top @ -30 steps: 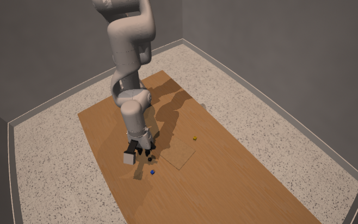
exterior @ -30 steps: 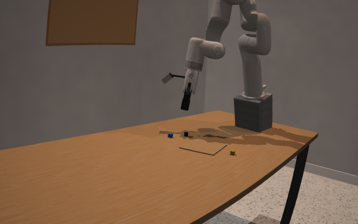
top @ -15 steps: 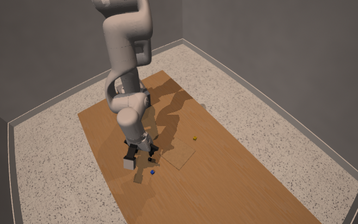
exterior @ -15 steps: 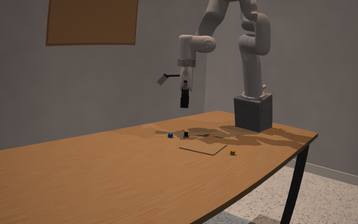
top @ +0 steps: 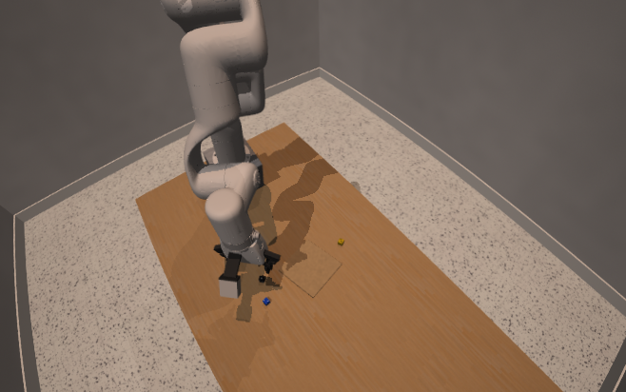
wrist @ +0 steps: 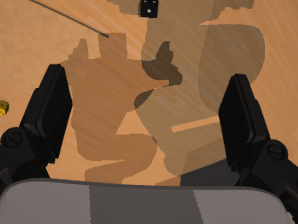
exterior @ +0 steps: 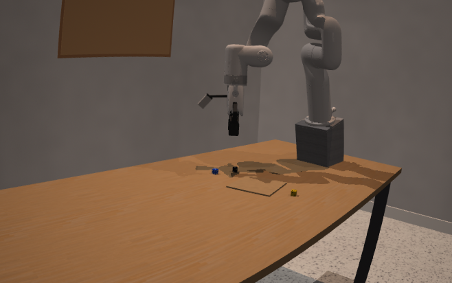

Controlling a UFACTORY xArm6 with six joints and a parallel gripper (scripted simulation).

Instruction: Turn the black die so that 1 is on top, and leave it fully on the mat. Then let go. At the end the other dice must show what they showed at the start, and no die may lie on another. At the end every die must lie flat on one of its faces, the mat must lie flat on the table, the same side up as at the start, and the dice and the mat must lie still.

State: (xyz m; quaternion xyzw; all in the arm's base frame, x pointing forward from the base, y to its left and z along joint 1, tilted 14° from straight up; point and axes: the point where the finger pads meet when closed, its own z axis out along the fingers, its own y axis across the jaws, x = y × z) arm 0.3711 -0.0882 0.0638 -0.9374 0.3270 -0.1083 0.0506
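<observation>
Now: the black die 13 cm below my hand, 1 cm to the left of it and 1 cm behind it. From my hand the other things lie so: yellow die: 28 cm to the left, 13 cm below; tan mat: 16 cm to the left, 14 cm below, 2 cm ahead; blue die: 13 cm below, 6 cm ahead, 1 cm to the right.
</observation>
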